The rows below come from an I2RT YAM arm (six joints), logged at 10 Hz.
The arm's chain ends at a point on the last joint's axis. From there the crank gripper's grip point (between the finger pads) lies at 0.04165 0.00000 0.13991 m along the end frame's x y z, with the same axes.
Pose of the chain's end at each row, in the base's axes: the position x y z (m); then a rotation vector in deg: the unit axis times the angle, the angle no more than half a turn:
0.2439, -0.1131, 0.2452, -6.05, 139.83, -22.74
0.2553, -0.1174, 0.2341, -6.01, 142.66, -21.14
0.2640, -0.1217, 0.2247, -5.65, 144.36, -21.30
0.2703, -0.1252, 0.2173, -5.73, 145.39, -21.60
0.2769, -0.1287, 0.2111, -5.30, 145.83, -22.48
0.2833, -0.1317, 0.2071, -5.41, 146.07, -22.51
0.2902, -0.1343, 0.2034, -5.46, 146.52, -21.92
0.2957, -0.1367, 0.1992, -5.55, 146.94, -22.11
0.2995, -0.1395, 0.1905, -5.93, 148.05, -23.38
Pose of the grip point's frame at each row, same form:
0.2983, -0.1562, 0.1168, -6.05, 139.83, -22.74
0.3037, -0.1574, 0.1023, -6.01, 142.66, -21.14
0.3083, -0.1619, 0.0915, -5.65, 144.36, -21.30
0.3120, -0.1659, 0.0835, -5.73, 145.39, -21.60
0.3172, -0.1709, 0.0773, -5.30, 145.83, -22.48
0.3230, -0.1740, 0.0731, -5.41, 146.07, -22.51
0.3291, -0.1755, 0.0688, -5.46, 146.52, -21.92
0.3335, -0.1782, 0.0644, -5.55, 146.94, -22.11
0.3342, -0.1832, 0.0556, -5.93, 148.05, -23.38

